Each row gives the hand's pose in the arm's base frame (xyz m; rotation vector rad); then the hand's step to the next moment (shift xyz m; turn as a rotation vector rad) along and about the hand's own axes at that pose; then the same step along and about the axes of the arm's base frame.
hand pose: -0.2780 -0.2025 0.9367 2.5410 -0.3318 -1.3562
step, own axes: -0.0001 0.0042 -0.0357 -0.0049 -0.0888 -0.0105
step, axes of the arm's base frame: 0.0294 -0.0002 0.0207 0.0137 0.0865 -0.0185
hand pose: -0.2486 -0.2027 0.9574 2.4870 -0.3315 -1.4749
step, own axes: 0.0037 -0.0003 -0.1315 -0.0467 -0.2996 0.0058
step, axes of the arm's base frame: 0.1176 0.0099 0.0582 -0.0042 0.2979 -0.0568
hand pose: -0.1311 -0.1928 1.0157 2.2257 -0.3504 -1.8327
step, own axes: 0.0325 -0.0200 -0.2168 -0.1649 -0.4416 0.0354
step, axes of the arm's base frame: 0.2196 0.0146 0.0038 -0.0504 0.4700 0.0001
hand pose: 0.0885 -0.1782 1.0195 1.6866 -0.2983 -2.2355
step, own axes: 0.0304 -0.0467 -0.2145 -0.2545 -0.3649 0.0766
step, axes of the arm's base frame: 0.1922 0.0377 -0.1037 -0.0577 0.4317 0.1188
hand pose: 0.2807 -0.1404 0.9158 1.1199 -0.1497 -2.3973
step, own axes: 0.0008 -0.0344 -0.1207 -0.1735 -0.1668 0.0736
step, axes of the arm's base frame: 0.0765 0.0422 -0.0901 -0.0239 0.2203 0.1193
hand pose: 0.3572 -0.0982 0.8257 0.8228 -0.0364 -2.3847
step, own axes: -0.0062 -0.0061 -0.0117 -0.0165 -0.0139 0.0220
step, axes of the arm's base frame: 0.0072 0.0103 -0.0073 -0.0097 0.0169 0.0239
